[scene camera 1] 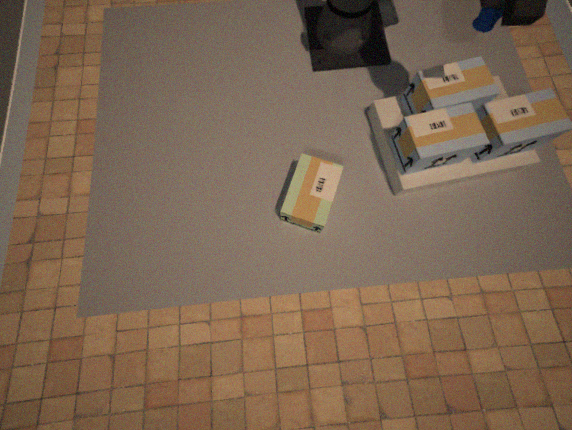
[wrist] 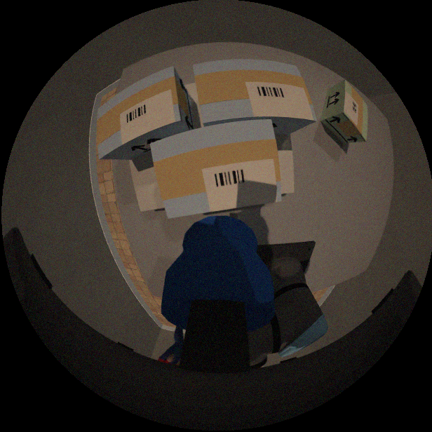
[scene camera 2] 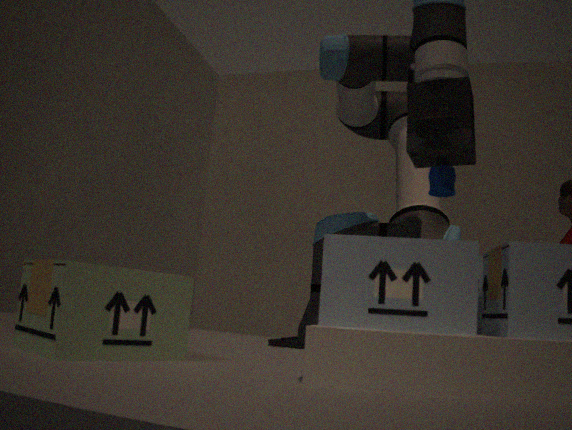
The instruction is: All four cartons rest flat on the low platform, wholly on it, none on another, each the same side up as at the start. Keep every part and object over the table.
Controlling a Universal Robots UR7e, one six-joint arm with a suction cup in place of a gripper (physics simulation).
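Places are measured from the arm's base along level axes (x left, y ahead, z down), in millimetres.
Pixels of known places: hand at its tool point: [scene camera 1: 483,24] [scene camera 2: 442,193]; arm's base at its link origin: [scene camera 1: 342,32].
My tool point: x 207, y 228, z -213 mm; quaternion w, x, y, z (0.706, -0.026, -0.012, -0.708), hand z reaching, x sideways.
Ahead of a thing's pixels: the offset from my tool point to its top centre. Level surfaces: height alone.
A green carton {dx -282, dy +276, dz +138 mm} [scene camera 1: 302,195] [scene camera 2: 167,320] [wrist: 332,102] rests flat on the table, apart from the low platform {dx +49, dy +95, dz +176 mm} [scene camera 1: 385,112] [scene camera 2: 425,360] [wrist: 287,172]. Three blue cartons rest upright on the platform: the front-left carton {dx -21, dy +153, dz +90 mm} [scene camera 1: 467,132] [scene camera 2: 345,290] [wrist: 220,87], the back carton {dx +13, dy +38, dz +90 mm} [scene camera 1: 475,82] [wrist: 215,150], and the right carton {dx +141, dy +115, dz +90 mm} [scene camera 1: 537,112] [scene camera 2: 535,295] [wrist: 107,130]. The right carton appears to jut past the platform's right edge in scene camera 1. My blue suction cup [scene camera 1: 484,22] [scene camera 2: 442,192] [wrist: 220,222] is open, holding nothing, above carton-top height behind the back carton. The back carton is hidden in scene camera 2.
The robot's dark base plate [scene camera 1: 320,57] [wrist: 305,247] stands on the grey table {dz +224 mm} [scene camera 1: 200,150] behind and left of the platform. A bare strip of platform shows at its left and front. A person [scene camera 2: 566,200] [wrist: 170,352] partly shows at scene camera 2's right edge.
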